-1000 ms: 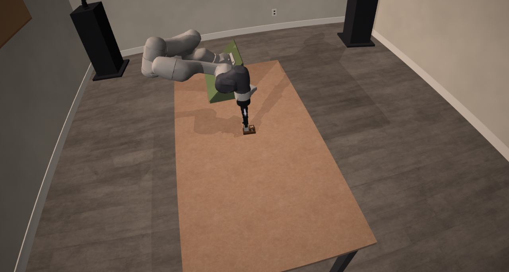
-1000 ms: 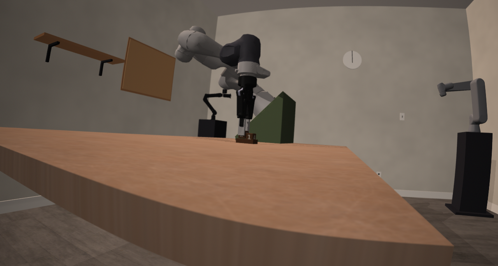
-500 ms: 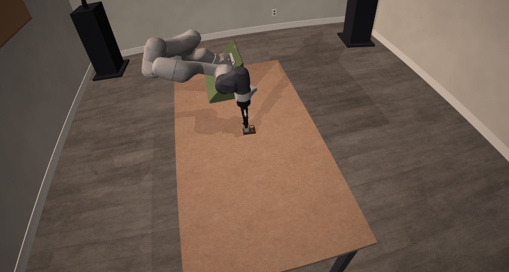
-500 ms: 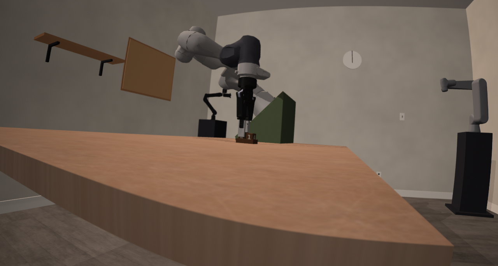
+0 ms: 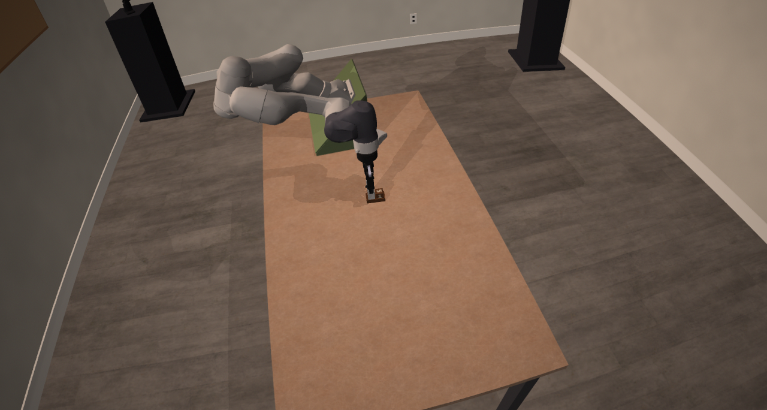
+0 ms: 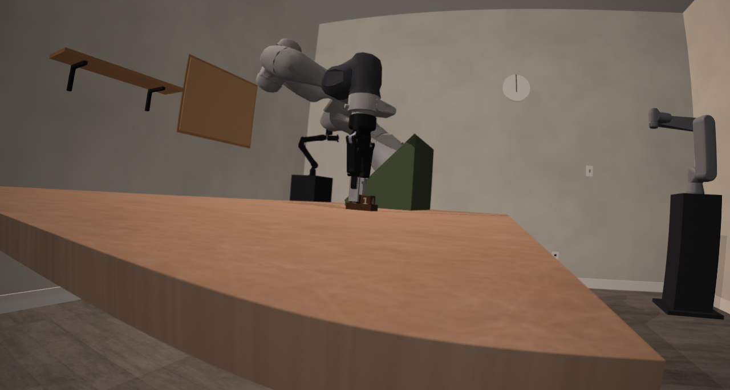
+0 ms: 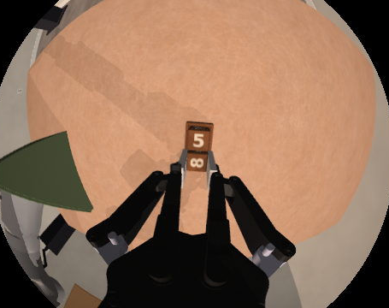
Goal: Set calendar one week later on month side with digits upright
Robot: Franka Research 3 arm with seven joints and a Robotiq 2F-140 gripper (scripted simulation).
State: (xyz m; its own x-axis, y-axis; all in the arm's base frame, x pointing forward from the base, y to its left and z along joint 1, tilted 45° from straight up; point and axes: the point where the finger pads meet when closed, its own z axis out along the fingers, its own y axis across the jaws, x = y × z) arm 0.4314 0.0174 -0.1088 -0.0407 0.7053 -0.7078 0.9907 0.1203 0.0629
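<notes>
Now: hand 4 cm above the brown calendar tray and 2 cm to the right of it.
</notes>
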